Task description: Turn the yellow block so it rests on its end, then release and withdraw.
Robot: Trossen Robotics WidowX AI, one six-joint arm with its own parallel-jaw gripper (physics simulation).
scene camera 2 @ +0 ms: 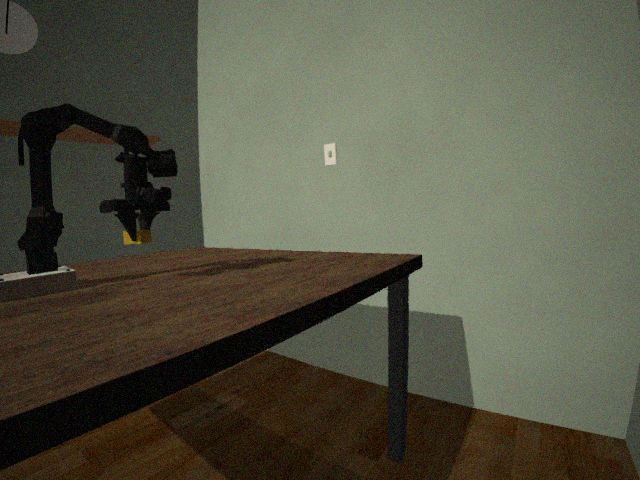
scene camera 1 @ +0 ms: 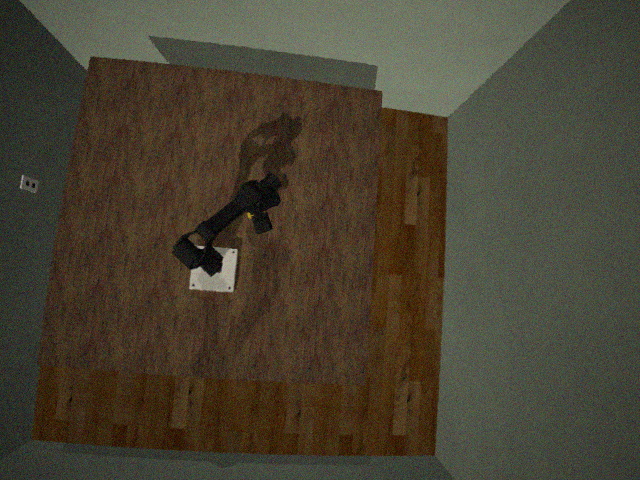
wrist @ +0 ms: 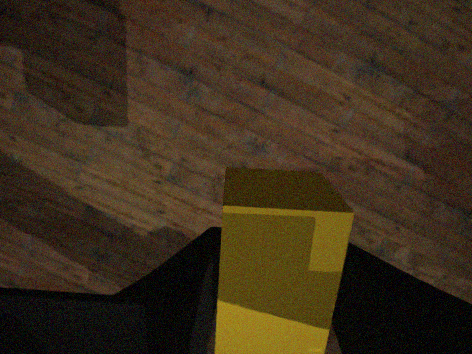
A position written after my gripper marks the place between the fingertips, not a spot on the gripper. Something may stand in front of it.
In view: my gripper [scene camera 2: 139, 240] and a yellow block [wrist: 284, 237].
My gripper shows as well in the wrist view [wrist: 268, 241].
